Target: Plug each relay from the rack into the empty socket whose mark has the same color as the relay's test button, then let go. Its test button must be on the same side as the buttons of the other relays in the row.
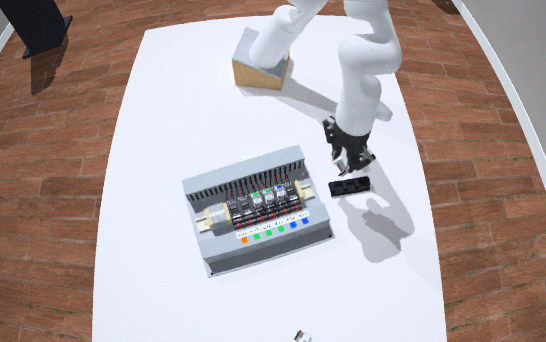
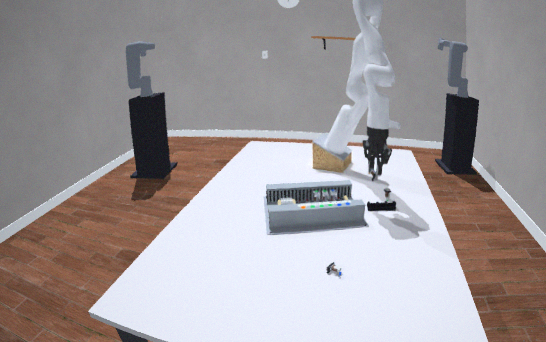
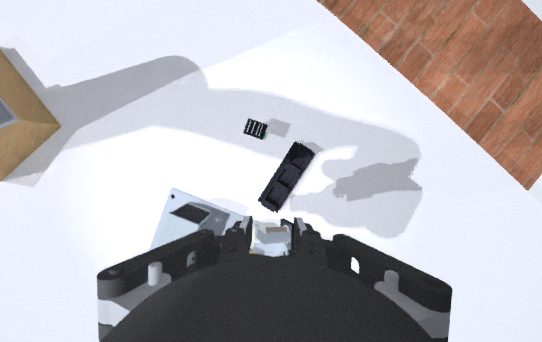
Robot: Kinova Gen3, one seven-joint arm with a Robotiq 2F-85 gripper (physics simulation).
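Pixels of known places: gripper, fingertip midpoint: (image 1: 342, 164) (image 2: 374, 174) (image 3: 272, 227); arm's base, origin of the base link: (image 1: 263, 56) (image 2: 333, 147).
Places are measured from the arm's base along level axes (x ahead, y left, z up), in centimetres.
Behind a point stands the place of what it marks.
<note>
My gripper (image 1: 346, 168) {x 40.9, y 11.7, z 3.9 cm} (image 2: 374, 173) {x 40.9, y 11.7, z 3.9 cm} (image 3: 272, 227) {x 40.9, y 11.7, z 3.9 cm} is shut on a clear relay (image 1: 340, 164) {x 41.4, y 11.0, z 5.3 cm} (image 3: 270, 242) {x 41.1, y 11.0, z 5.4 cm}, above the table beside the rack (image 1: 349, 186) {x 41.0, y 15.7, z -8.5 cm} (image 2: 381, 206) {x 40.1, y 15.8, z -8.5 cm} (image 3: 286, 177) {x 41.2, y 15.6, z -8.5 cm}, whose three slots look empty. The held relay's button colour cannot be made out. Another relay (image 2: 387, 194) {x 35.3, y 18.8, z -6.1 cm} (image 3: 256, 128) {x 33.9, y 19.2, z -5.1 cm}, green at one edge, is near the rack's far end, striped pin side up. A relay with a blue part (image 1: 303, 336) {x 76.9, y -2.5, z -6.7 cm} (image 2: 334, 269) {x 78.5, y -2.9, z -6.7 cm} lies near the front. The socket row holds two green-button relays (image 1: 257, 200) {x 43.5, y -7.6, z -2.0 cm} (image 1: 269, 197) {x 43.2, y -4.9, z -2.0 cm} and a blue-button one (image 1: 280, 193) {x 42.7, y -2.3, z -2.0 cm}, buttons toward the rear duct. Orange-, green- and blue-marked sockets are empty.
The grey socket box (image 1: 265, 252) (image 2: 315, 220) (image 3: 165, 225) stands left of the rack, with raised ducts front and rear. The robot's wooden base block (image 1: 257, 75) {x 5.0, y -2.6, z -2.9 cm} (image 2: 331, 157) {x 5.5, y -1.2, z -2.6 cm} (image 3: 30, 122) {x 7.3, y 3.8, z -4.9 cm} is at the back. The white table (image 1: 150, 150) {x 20.9, y -36.2, z -8.8 cm} (image 2: 225, 250) {x 68.5, y -32.5, z -8.8 cm} bears them.
</note>
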